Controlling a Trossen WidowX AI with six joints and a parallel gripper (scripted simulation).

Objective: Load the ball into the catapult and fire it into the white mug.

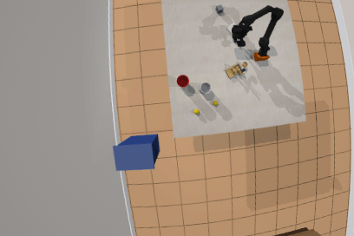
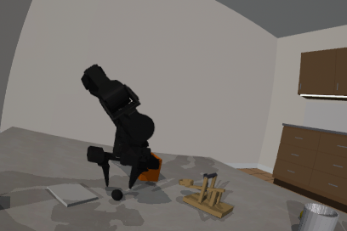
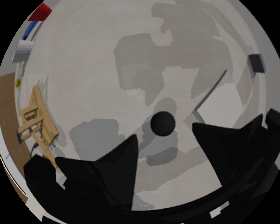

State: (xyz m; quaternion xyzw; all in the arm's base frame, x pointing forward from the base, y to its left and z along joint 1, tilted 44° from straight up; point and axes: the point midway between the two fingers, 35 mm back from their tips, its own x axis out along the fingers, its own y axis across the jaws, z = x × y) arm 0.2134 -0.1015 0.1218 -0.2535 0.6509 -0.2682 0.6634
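The black ball is 20 mm below my gripper tip. The rest, counted from my gripper tip: wooden catapult 260 mm to the left, 20 mm ahead, 10 mm above; then flat white slab 120 mm to the right, 40 mm below, 10 mm behind; then grey cube 320 mm to the right, 100 mm ahead, 20 mm below.
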